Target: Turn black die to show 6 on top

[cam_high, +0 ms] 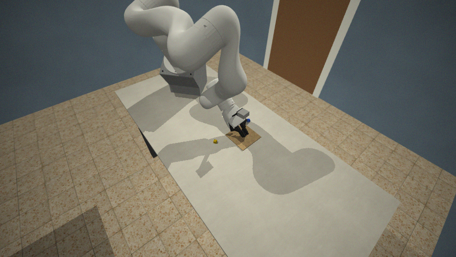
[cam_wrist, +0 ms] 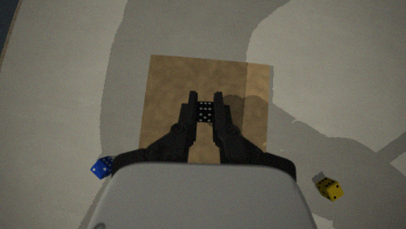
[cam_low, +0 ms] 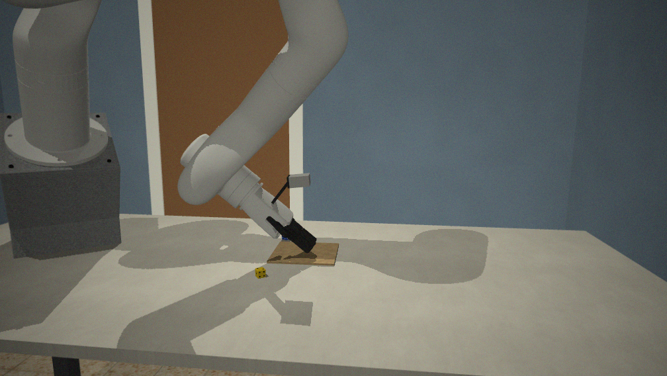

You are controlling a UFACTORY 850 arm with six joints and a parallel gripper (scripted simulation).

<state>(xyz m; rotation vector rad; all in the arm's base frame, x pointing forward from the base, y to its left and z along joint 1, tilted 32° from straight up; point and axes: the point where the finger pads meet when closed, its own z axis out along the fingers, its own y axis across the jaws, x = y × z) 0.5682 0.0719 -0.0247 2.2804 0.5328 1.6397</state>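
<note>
My hand is 3 cm above the tan square mat. Also, from my hand: blue die: 7 cm behind, 10 cm to the left, 2 cm below; then black die: 1 cm ahead, 2 cm below; then yellow die: 5 cm behind, 15 cm to the right, 2 cm below.
</note>
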